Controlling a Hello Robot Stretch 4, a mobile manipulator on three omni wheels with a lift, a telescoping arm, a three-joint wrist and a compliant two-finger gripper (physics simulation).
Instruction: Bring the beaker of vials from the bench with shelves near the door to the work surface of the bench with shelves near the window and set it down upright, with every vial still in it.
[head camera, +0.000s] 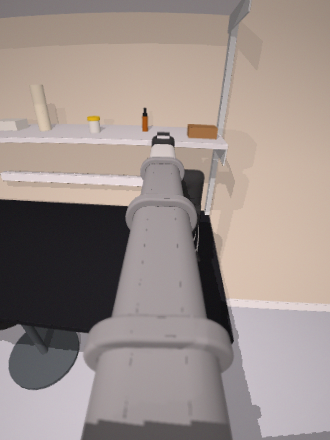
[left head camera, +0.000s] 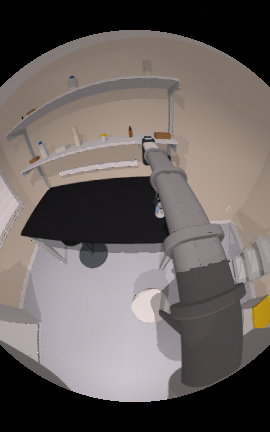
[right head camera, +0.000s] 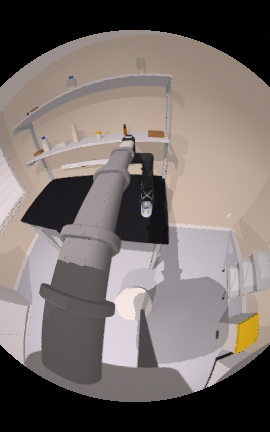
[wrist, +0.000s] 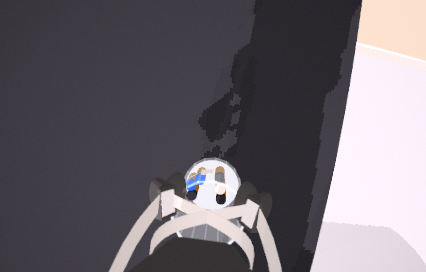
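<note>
The clear beaker (left head camera: 159, 210) (right head camera: 146, 209) (wrist: 207, 201) stands upright between the gripper's fingers, over the right part of the black work surface (head camera: 60, 250) (left head camera: 95, 210) (right head camera: 55, 205) (wrist: 100, 100). Several vials are in it, among them a blue-capped vial (wrist: 195, 182) and a dark-ended vial (wrist: 220, 185). My gripper (right head camera: 146, 202) (wrist: 211, 192) is shut on the beaker, one finger at each side. The arm hides the beaker in the head camera view. Whether the beaker's base touches the surface cannot be told.
The lower wall shelf (head camera: 70, 139) holds an amber bottle (head camera: 145, 123), a brown box (head camera: 202, 131), a yellow-lidded jar (head camera: 94, 125) and a pale cylinder (head camera: 41, 107). The bench's right edge is near the gripper. A round white stool (left head camera: 148, 305) (right head camera: 133, 303) stands in front of the bench.
</note>
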